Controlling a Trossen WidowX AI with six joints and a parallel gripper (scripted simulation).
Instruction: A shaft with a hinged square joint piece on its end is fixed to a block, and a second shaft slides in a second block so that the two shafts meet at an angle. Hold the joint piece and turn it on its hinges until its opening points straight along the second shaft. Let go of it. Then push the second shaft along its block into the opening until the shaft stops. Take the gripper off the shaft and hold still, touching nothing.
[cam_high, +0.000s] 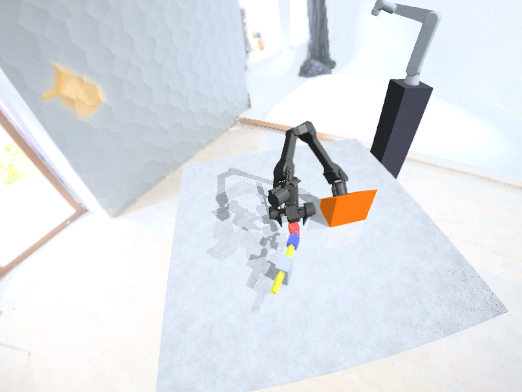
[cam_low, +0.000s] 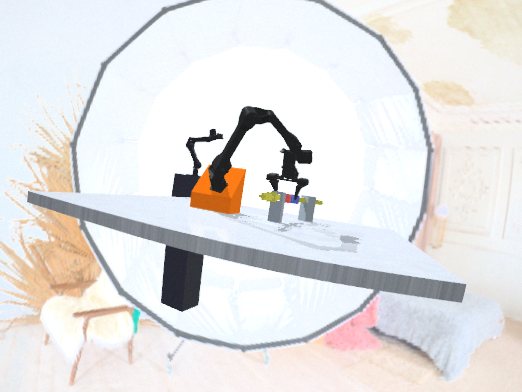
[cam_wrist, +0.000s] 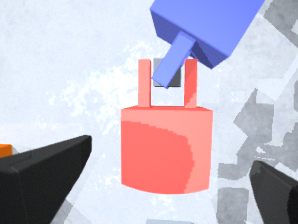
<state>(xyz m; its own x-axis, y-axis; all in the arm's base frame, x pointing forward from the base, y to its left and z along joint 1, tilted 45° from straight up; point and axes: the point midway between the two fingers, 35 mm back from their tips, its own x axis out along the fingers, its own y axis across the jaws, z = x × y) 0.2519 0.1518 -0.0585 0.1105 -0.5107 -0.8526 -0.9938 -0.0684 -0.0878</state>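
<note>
The red square joint piece lies 10 mm to the left of my gripper tip.
</note>
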